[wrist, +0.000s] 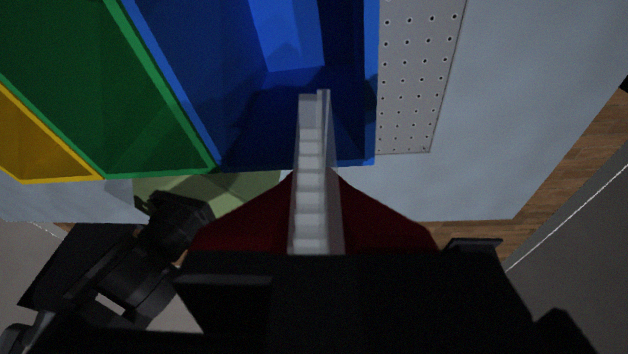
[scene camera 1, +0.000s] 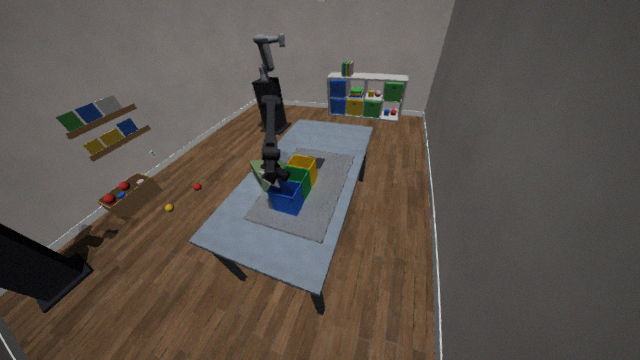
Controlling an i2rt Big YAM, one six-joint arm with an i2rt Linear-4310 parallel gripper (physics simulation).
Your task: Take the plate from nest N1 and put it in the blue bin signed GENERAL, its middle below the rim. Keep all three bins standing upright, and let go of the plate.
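Places are measured from the arm's base along level axes (x ahead, y left, z up), in metres.
Pixels of known places: gripper, fingertip midpoint: [wrist: 313,177] [scene camera 1: 273,183]; arm's base, link origin: [wrist: 189,212].
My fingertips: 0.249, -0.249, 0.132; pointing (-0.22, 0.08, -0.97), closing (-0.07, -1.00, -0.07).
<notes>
Ahead of a thing's pixels: the offset from my fingertips to its top centre, as dx, dy, dz. Level surfaces: height alone.
A clear, see-through plate {-0.022, +0.000, +0.068} [wrist: 311,145] shows nearly edge-on in the wrist view. My gripper [scene camera 1: 276,181] [wrist: 313,177] is shut on it, with the red fingers on either side. In the wrist view the far end of the plate overlaps the near end of the open blue bin {+0.041, +0.031, -0.051} [scene camera 1: 286,201] [wrist: 290,30]. How high it is over the rim is hard to tell. The blue bin stands upright, and its sign cannot be read. The green bin {+0.029, +0.163, -0.051} [scene camera 1: 306,188] [wrist: 55,65] and the yellow bin {+0.018, +0.295, -0.051} [scene camera 1: 313,174] [wrist: 37,145] stand upright in a row beside it. Nest N1 cannot be made out.
The bins stand on a grey dotted mat {dz -0.231} [scene camera 1: 320,220] [wrist: 415,75] on the light blue table {dz -0.244} [scene camera 1: 235,235] [wrist: 505,95]. A pale green block [scene camera 1: 257,170] [wrist: 240,184] is close behind the bins, on the arm's side, partly hidden by the arm. A white shelf unit [scene camera 1: 367,76] stands at the far wall.
</notes>
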